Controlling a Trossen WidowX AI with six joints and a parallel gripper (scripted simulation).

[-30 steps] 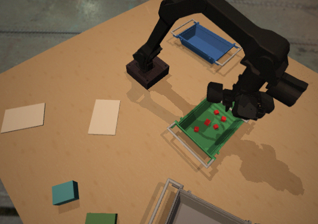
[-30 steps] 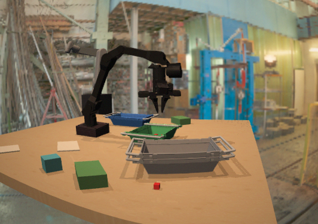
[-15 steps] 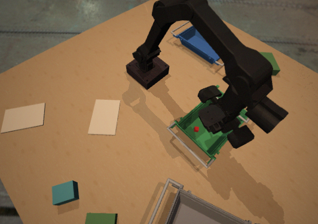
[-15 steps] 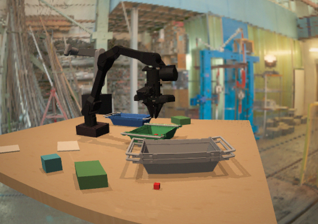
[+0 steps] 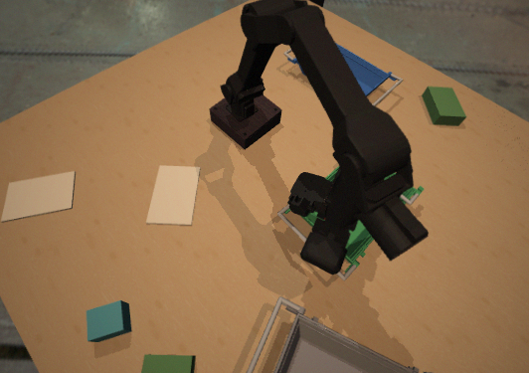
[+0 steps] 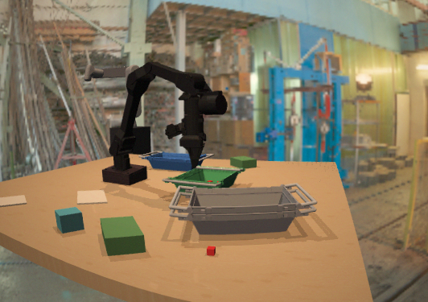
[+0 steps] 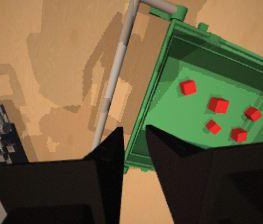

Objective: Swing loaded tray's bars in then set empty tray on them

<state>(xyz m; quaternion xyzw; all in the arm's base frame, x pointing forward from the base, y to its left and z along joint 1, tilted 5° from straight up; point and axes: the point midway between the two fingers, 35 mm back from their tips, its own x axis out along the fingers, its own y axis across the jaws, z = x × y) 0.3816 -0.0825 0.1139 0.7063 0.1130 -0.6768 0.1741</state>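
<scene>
The blue tray is 34 cm behind my gripper tip, 43 cm to the left of it and 6 cm below it. The rest, counted from my gripper tip: teal block: 14 cm behind, 40 cm to the right, 8 cm below.
</scene>
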